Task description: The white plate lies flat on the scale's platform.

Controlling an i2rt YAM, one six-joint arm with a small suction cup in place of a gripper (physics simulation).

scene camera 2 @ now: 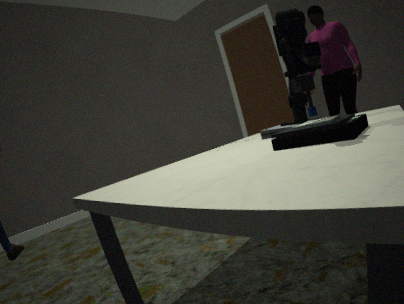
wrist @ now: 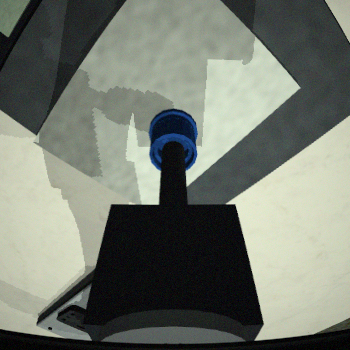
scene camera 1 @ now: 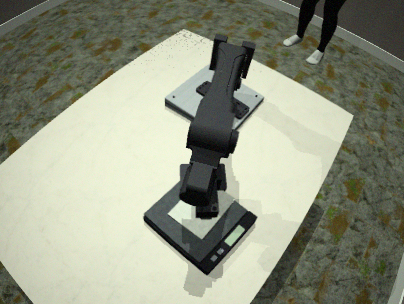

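Pixels of known places: hand at its tool point: (scene camera 2: 313,115) (wrist: 172,130); arm's base at its link origin: (scene camera 2: 301,123).
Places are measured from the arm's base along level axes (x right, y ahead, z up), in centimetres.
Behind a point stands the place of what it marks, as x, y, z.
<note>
A square white plate (scene camera 1: 200,227) @(-24.4, 43.1, 2.0) (wrist: 250,85) @(-17.9, 43.4, 2.1) lies on the dark platform of the scale (scene camera 1: 172,232) @(-19.7, 48.8, 1.5) (scene camera 2: 320,136) @(-25.0, 51.1, -1.1) (wrist: 265,135) @(-13.8, 41.7, 1.5). It looks flat. One edge of it reaches the platform's rim nearest the arm's base, and dark platform shows along other sides. In scene camera 2 it is a thin pale strip on top of the scale. My gripper, a blue suction cup (scene camera 2: 312,111) (wrist: 173,139), is off and open. It hangs a little above the plate with nothing on it. In scene camera 1 the arm hides the cup and part of the plate.
The arm's grey base plate (scene camera 1: 180,97) @(11.4, 9.7, 0.9) stands behind the scale on the white table (scene camera 1: 100,165) @(13.5, 46.4, -3.0) (scene camera 2: 225,175) @(-10.7, 73.1, -3.0). The scale's display (scene camera 1: 234,235) @(-32.6, 38.9, 1.0) faces the table's right side. A person in a pink top (scene camera 2: 334,47) stands behind the table.
</note>
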